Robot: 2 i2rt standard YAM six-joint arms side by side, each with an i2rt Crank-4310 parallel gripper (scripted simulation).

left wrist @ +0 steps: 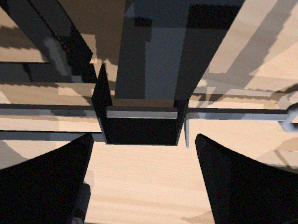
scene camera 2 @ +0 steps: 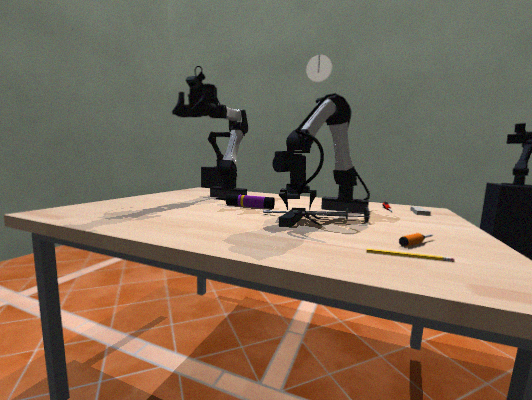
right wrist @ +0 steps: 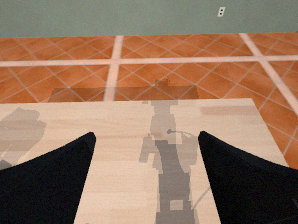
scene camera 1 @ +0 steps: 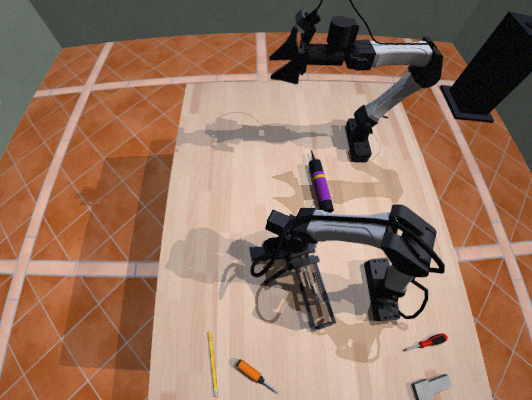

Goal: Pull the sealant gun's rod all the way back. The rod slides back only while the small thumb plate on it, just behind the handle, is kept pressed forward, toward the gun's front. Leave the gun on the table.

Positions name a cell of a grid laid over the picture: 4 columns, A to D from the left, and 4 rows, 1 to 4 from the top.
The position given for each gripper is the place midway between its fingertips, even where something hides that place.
In view: the left gripper (left wrist: B3), the right gripper (scene camera 1: C1), a sealant gun (scene camera 2: C3) and a sealant cartridge (scene camera 1: C2).
The sealant gun is seen too in the left wrist view (left wrist: C2). The right gripper is seen too in scene camera 2 (scene camera 2: B2) and in the right wrist view (right wrist: B3). The right wrist view does not show the sealant gun: it is out of frame. The right wrist view does not show the sealant cartridge: it is out of frame.
